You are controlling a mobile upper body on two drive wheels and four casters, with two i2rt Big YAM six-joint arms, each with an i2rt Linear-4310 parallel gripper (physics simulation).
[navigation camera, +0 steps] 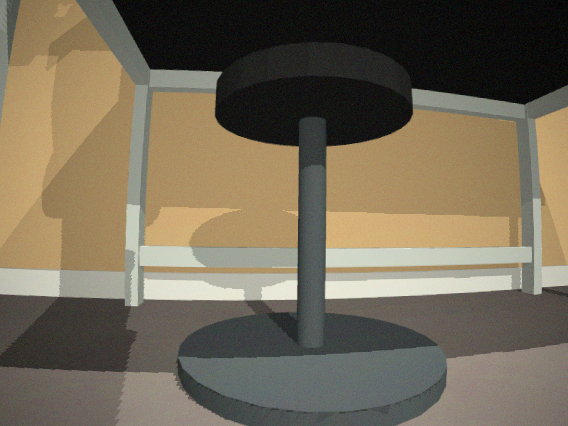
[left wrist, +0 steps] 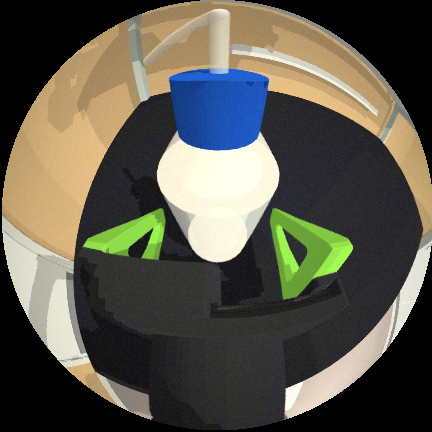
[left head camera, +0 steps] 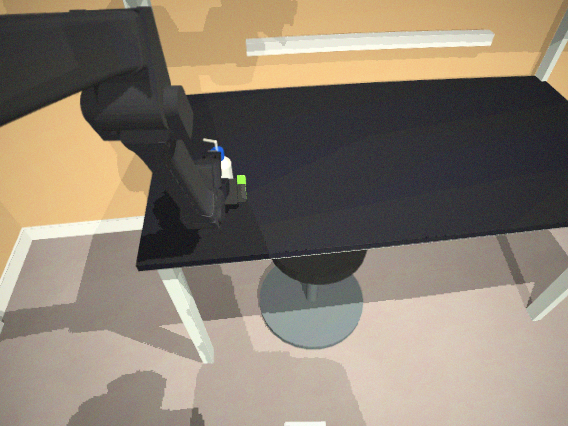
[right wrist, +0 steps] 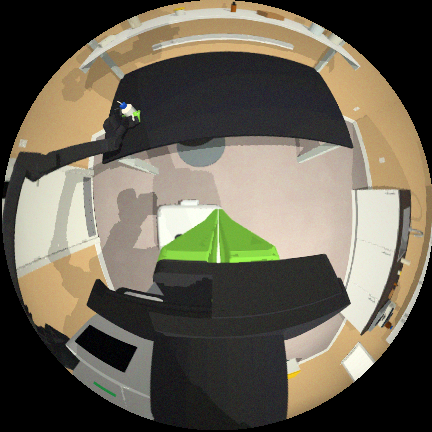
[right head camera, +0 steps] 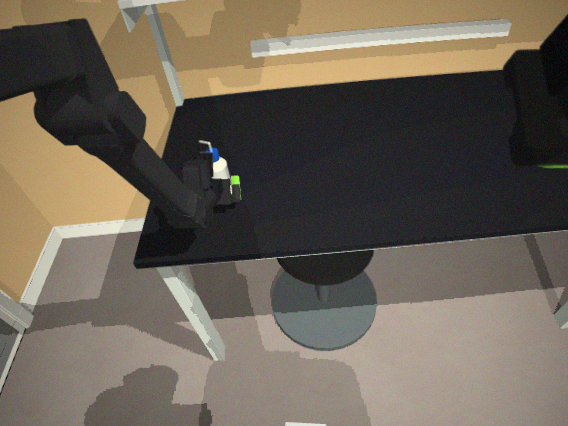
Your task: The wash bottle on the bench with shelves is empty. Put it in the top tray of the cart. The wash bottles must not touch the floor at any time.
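Places are measured from the left arm's base along level axes (x ahead, y left, z up), in centimetres.
Pixels of known places: left gripper, fingertip midpoint: (left wrist: 217, 214) (right wrist: 131, 112); right gripper, fingertip midpoint: (right wrist: 217, 214) (right head camera: 519, 155).
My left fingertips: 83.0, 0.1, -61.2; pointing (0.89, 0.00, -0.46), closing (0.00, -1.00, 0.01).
Observation:
Behind a point stands the place of what it marks, as x, y, z.
A white wash bottle (left head camera: 226, 167) @(80.8, -2.0, -54.4) (right head camera: 220, 169) @(80.4, -1.7, -54.6) (left wrist: 218, 175) @(80.5, 0.1, -53.5) (right wrist: 129, 109) @(81.2, -2.3, -55.3) with a blue cap and a bent white spout stands upright on the black top of the bench (left head camera: 380, 150) @(100.0, -46.7, -64.8) (right head camera: 370, 145) @(101.7, -42.7, -64.7) (right wrist: 225, 95) @(89.7, -48.2, -64.8), near its end at the left of the picture. My left gripper (left wrist: 217, 214) @(83.0, 0.1, -61.2) is open, its green fingers apart on either side of the bottle's lower body, touching neither side in the left wrist view. The bottle's base is partly hidden by the gripper in the head views. My right gripper (right wrist: 217, 214) @(34.8, -44.8, -13.2) is shut and empty, away from the bench. The cart does not show clearly.
A round stool (left head camera: 312, 310) (right head camera: 325, 312) (right wrist: 201, 154) (navigation camera: 312, 370) stands partly under the bench's front edge. In the right wrist view, a shelf (right wrist: 200, 18) @(143.9, -34.3, -31.3) with small items runs above the bench, and a white cabinet (right wrist: 372, 250) @(-11.5, -218.6, -92.2) stands at the right.

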